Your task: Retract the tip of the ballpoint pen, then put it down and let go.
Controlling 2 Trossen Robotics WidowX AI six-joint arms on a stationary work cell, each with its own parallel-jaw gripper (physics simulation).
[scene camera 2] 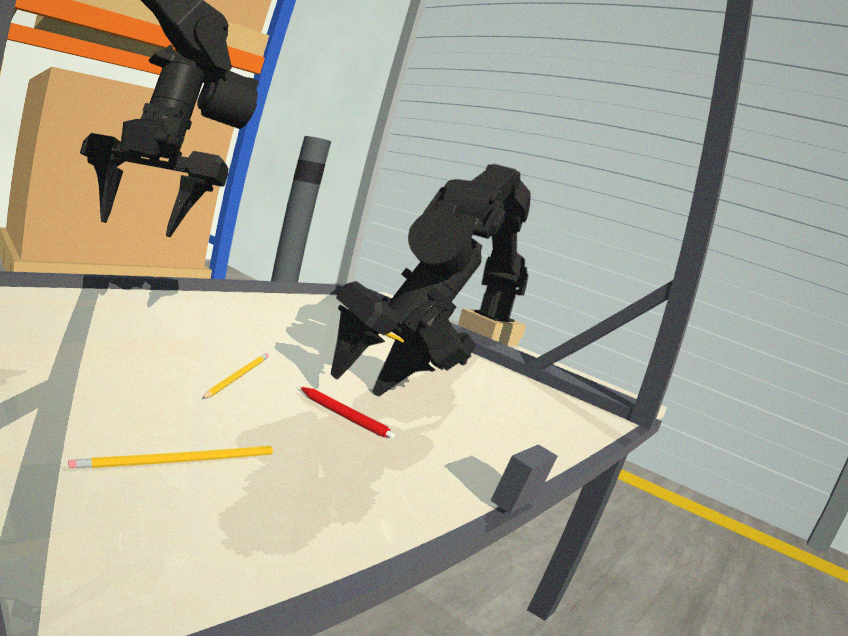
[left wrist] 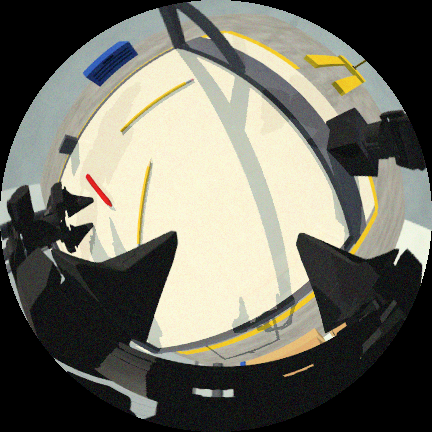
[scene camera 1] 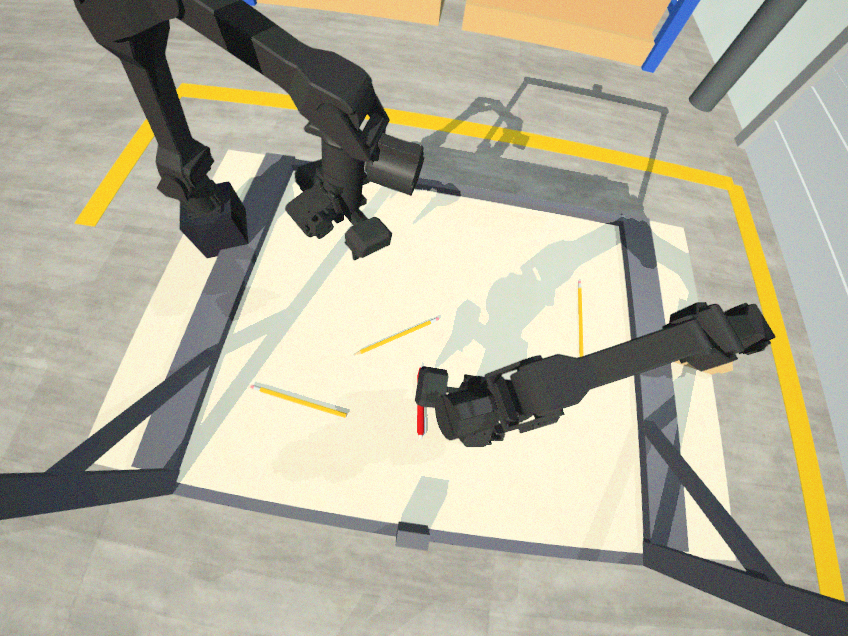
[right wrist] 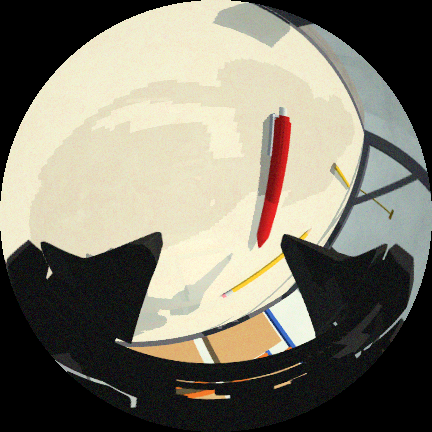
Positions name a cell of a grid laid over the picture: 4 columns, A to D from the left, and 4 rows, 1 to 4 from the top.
Labels:
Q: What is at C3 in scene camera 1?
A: My right gripper.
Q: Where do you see a dark metal frame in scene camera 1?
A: A3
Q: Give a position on a small grey block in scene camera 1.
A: B4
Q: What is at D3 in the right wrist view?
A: My right gripper.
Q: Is my left gripper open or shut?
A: Open.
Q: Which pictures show my right gripper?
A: Scene camera 2, the left wrist view, scene camera 1 and the right wrist view: all of them.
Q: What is my left gripper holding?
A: Nothing.

